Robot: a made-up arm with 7 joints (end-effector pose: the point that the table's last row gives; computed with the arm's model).
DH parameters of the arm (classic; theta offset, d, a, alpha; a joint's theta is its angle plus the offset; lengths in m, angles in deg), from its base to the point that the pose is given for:
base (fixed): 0 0 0 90
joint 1: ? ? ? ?
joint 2: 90 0 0 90
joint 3: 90 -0.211 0 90
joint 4: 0 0 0 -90
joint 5: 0 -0.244 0 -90
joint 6: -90 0 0 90
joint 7: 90 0 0 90
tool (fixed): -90 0 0 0
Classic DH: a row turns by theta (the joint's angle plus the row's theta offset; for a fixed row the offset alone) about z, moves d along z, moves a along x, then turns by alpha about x.
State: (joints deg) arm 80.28 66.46 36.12 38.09 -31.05 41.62 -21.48
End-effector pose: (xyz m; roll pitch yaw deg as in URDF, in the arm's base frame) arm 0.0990 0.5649 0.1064 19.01 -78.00 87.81
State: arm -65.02 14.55 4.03 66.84 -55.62 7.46 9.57
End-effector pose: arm -0.1712 0.2524 -0.3266 -2.75 14.70 -65.98
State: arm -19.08 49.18 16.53 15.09 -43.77 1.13 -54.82
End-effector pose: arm -0.0334 0.5098 -0.2829 99.11 30.75 -30.07
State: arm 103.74 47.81 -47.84 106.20 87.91 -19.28 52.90
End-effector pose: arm 0.1809 0.1492 0.2061 102.57 -18.76 138.16
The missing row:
joint 1: 90 -0.16 0 90
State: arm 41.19 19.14 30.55 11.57 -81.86 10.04 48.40
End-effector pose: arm 0.3063 0.3311 -0.2861 5.02 -7.84 -42.08
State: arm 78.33 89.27 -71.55 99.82 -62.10 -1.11 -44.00
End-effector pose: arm 0.2408 0.3265 0.0280 146.50 62.61 -89.95
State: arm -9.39 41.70 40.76 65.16 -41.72 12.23 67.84
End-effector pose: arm 0.1430 0.4765 -0.1634 17.91 -10.46 -30.96
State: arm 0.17 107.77 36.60 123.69 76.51 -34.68 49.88
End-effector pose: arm 0.1626 0.1951 0.1388 79.32 -19.08 176.47
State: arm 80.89 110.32 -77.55 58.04 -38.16 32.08 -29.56
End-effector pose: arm 0.0776 0.5492 0.0328 147.09 28.86 2.95
